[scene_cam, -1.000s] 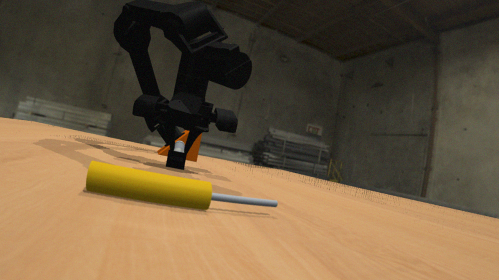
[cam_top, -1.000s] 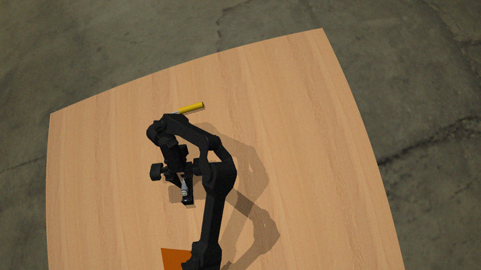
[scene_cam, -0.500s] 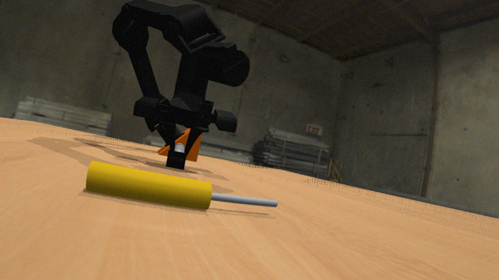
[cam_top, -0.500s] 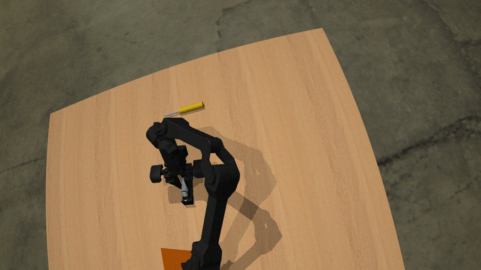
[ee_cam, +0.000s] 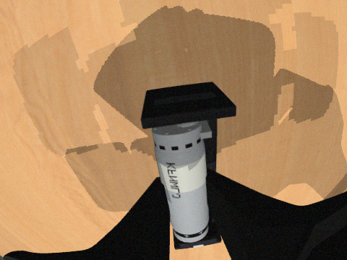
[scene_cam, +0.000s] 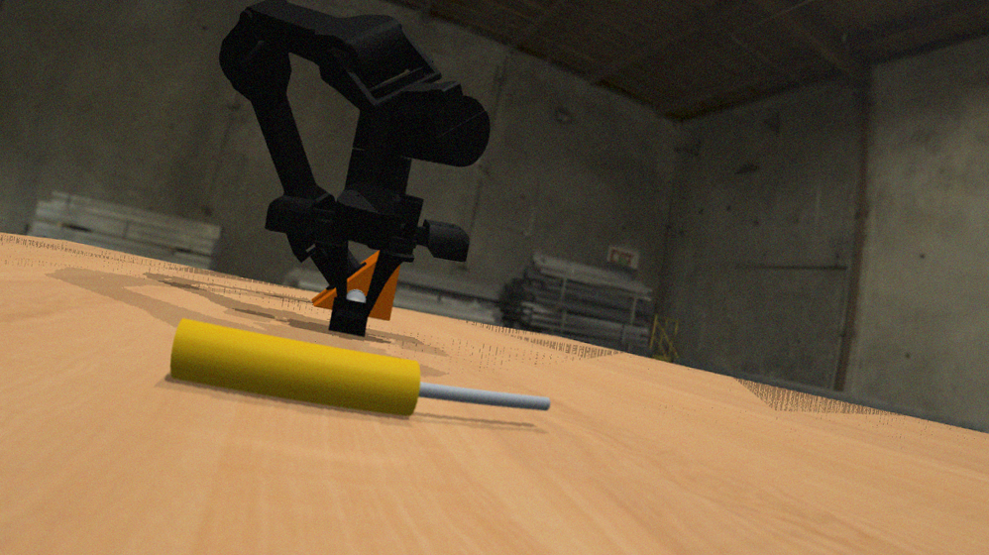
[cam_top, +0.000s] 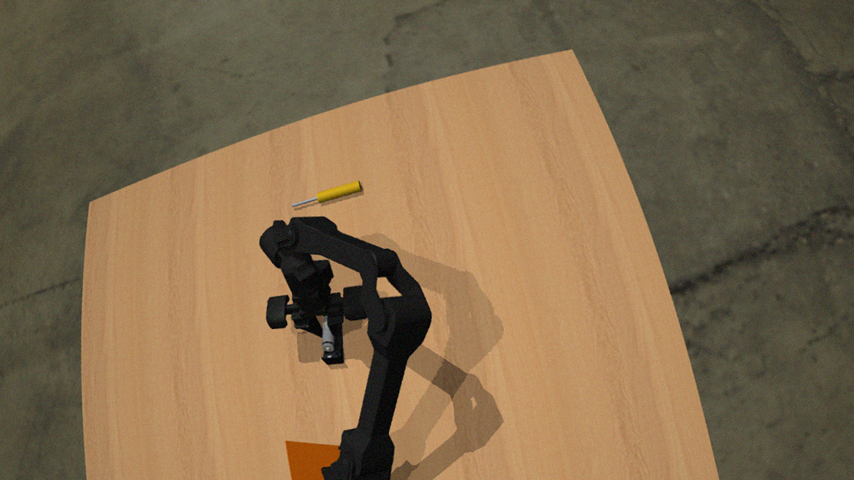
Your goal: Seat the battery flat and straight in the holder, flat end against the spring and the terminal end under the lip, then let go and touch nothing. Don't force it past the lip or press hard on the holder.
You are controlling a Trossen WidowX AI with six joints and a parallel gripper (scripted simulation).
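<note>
My gripper tip is now 10 mm below the battery. From my gripper tip the other things lie so: yellow-handled screwdriver (300 mm ahead, 50 mm to the right).
</note>
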